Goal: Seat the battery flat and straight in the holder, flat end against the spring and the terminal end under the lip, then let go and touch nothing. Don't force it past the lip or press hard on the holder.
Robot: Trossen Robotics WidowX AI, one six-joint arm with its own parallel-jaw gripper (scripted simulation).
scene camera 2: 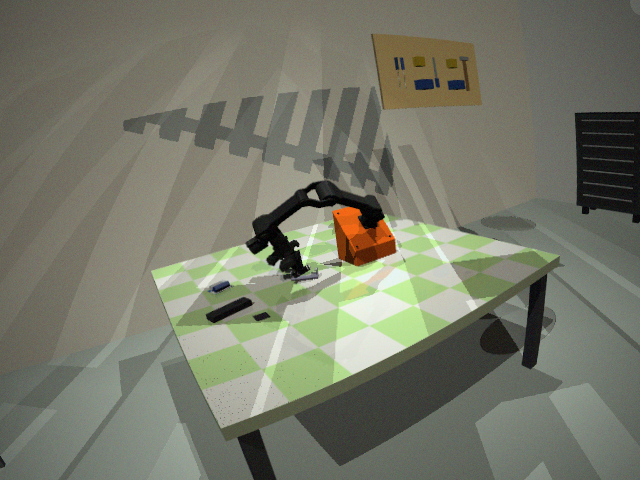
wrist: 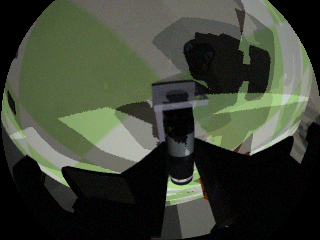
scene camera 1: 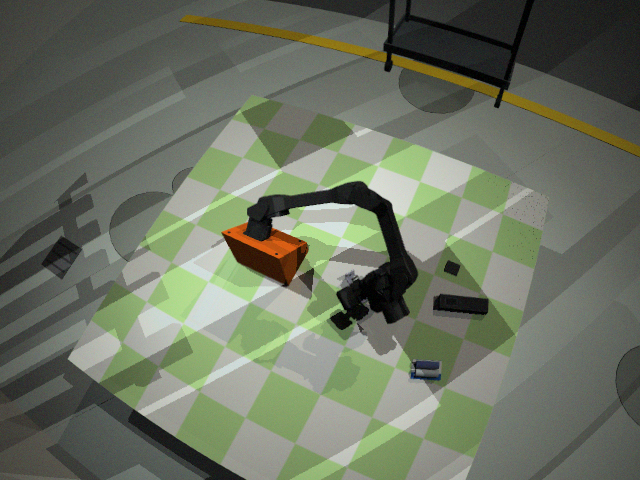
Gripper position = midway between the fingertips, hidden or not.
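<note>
Scene camera 1: my gripper (scene camera 1: 358,286). Scene camera 2: gripper (scene camera 2: 303,272). Wrist view: gripper (wrist: 179,144), battery (wrist: 179,127).
</note>
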